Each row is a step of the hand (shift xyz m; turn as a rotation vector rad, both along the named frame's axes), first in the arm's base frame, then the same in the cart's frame.
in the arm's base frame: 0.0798 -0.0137 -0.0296 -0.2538 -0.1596 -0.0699
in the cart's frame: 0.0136 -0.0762 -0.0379 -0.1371 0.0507 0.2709
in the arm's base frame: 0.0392 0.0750 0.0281 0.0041 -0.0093 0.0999
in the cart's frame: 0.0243 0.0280 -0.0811 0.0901 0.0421 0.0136
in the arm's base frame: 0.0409 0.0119 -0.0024 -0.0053 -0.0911 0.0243
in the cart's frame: 0.0135 -0.0225 -0.0336 0.0398 -0.0335 0.0788
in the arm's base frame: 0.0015 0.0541 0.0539 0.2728 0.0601 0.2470
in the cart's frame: 0.0345 0.0551 -0.0400 0.3216 -0.0289 -0.1865
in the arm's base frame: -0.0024 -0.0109 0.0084 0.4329 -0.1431 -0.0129
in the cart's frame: 0.0087 -0.0001 0.0109 0.2169 -0.3769 -0.1376
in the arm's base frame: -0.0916 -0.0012 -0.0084 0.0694 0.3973 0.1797
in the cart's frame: -0.0481 0.0572 0.0536 0.0933 0.2575 -0.3463
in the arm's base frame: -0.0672 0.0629 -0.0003 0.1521 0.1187 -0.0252
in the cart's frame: -0.0452 0.0793 -0.0117 0.0189 -0.0514 -0.1867
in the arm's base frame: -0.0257 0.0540 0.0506 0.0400 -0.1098 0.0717
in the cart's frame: 0.0195 0.0719 -0.0244 0.1054 -0.0506 0.0715
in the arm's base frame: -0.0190 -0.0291 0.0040 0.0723 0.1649 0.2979
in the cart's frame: 0.0017 -0.0009 0.0349 0.2508 0.1890 -0.1501
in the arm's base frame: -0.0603 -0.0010 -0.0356 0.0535 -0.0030 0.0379
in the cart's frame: -0.0576 0.0225 0.0329 0.0574 -0.0189 -0.0255
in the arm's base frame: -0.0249 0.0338 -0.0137 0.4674 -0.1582 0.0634
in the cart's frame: -0.0309 0.0283 -0.0140 0.3018 -0.3703 -0.1390
